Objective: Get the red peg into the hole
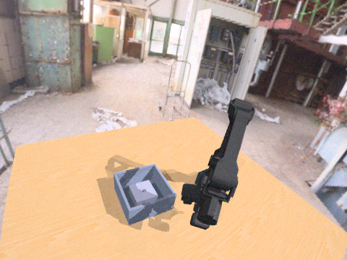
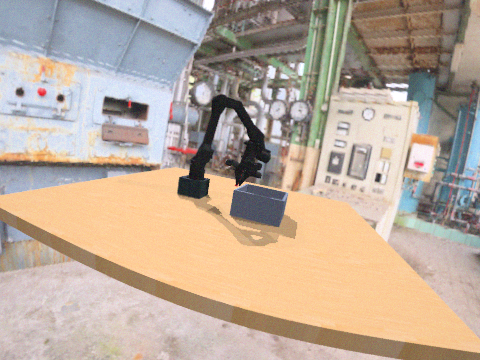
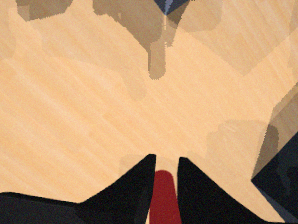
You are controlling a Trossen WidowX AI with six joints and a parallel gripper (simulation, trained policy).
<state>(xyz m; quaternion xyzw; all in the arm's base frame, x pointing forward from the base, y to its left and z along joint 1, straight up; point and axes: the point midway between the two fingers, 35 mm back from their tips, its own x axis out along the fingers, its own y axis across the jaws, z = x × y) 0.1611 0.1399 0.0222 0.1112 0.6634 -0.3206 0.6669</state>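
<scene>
My gripper tip is 17 cm short of the plate, 14 cm to the left of it and 2 cm above it. Round my gripper tip: grey-blue box: 17 cm ahead, 14 cm to the right, 4 cm below; then red peg: 3 cm above, 2 cm to the left, 1 cm behind.
</scene>
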